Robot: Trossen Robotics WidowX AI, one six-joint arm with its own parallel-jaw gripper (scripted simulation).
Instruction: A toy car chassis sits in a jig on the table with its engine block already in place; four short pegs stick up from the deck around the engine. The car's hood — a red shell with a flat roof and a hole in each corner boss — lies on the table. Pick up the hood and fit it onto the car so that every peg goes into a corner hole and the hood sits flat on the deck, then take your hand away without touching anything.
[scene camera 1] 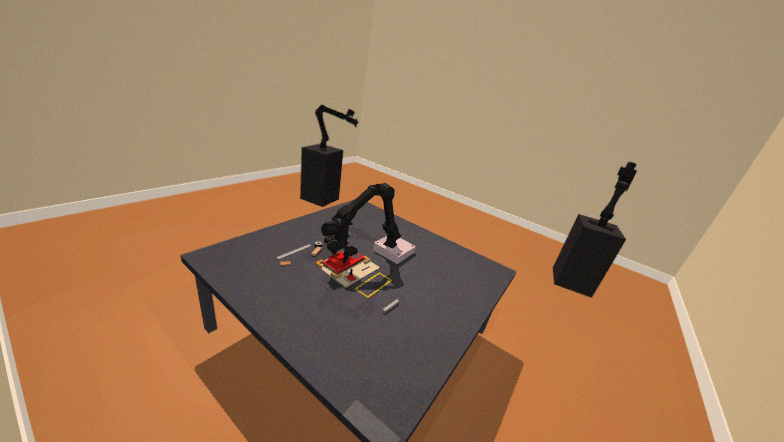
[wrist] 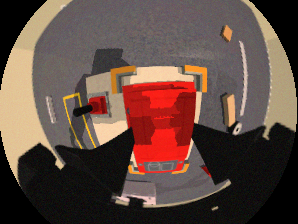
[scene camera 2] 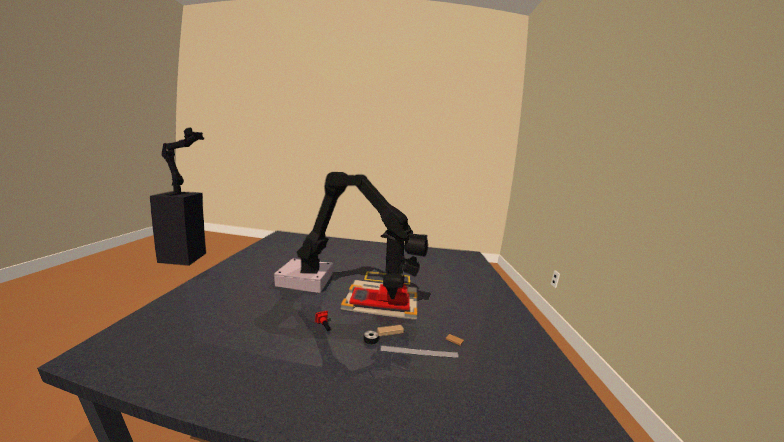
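A red hood (wrist: 162, 120) is here, and my gripper (scene camera 2: 393, 293) is carrying the hood.
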